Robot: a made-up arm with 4 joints.
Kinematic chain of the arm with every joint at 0, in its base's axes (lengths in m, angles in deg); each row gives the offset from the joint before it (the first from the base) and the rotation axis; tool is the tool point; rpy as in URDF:
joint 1: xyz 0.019 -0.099 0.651 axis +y
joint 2: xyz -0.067 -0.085 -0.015 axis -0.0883 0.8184 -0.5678
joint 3: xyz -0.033 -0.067 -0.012 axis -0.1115 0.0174 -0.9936
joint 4: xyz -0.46 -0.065 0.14 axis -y
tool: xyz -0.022 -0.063 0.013 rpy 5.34 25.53 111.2
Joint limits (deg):
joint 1: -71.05..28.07
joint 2: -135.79..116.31
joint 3: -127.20..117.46
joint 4: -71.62..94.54
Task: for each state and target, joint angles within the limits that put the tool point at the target. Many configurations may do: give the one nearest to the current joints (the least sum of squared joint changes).
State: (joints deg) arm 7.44 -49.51 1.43 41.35
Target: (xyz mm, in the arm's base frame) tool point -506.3 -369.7 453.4
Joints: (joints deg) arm 11.82 -56.92 32.12 47.46
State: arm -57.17 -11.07 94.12 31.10
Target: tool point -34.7 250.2 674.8
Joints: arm -65.61 -5.04 117.46 43.62
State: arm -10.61 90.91 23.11 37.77
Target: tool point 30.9 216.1 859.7
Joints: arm -52.96 89.42 63.86 67.68
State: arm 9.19 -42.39 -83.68 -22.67
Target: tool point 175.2 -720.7 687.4
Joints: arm 22.85 -45.14 -78.07 -17.74
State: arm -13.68 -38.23 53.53 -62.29
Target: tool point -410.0 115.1 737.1
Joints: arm -2.86 -4.61 65.19 -43.90
